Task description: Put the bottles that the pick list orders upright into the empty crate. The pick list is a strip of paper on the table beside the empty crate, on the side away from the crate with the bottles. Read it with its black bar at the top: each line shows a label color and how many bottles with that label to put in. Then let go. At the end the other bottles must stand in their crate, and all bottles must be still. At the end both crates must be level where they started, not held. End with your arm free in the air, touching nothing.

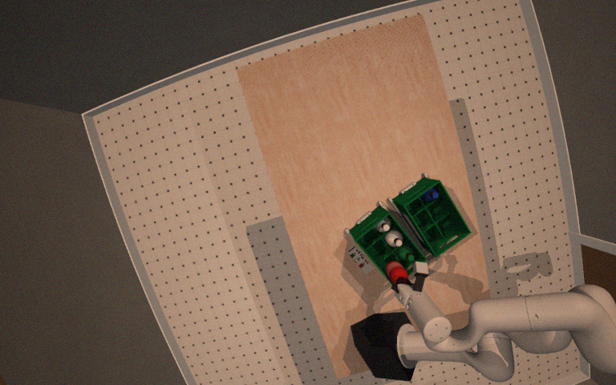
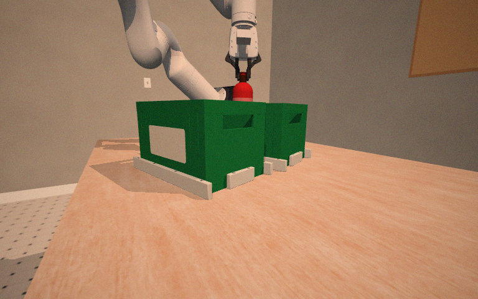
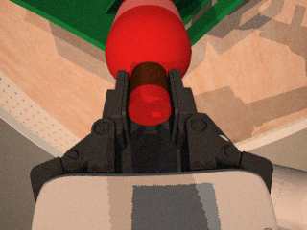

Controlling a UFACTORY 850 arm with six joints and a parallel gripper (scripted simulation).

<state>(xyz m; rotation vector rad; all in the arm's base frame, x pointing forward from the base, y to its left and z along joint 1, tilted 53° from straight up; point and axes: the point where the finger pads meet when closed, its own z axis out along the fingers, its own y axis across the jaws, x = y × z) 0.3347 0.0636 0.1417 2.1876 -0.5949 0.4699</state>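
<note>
My hand is 7 cm above the red bottle. From my hand the other things lie so: green bottle 3 cm ahead, 9 cm to the right, 19 cm below; then pick list 5 cm ahead, 11 cm to the left, 28 cm below; then blue bottle 24 cm ahead, 28 cm to the right, 19 cm below.
</note>
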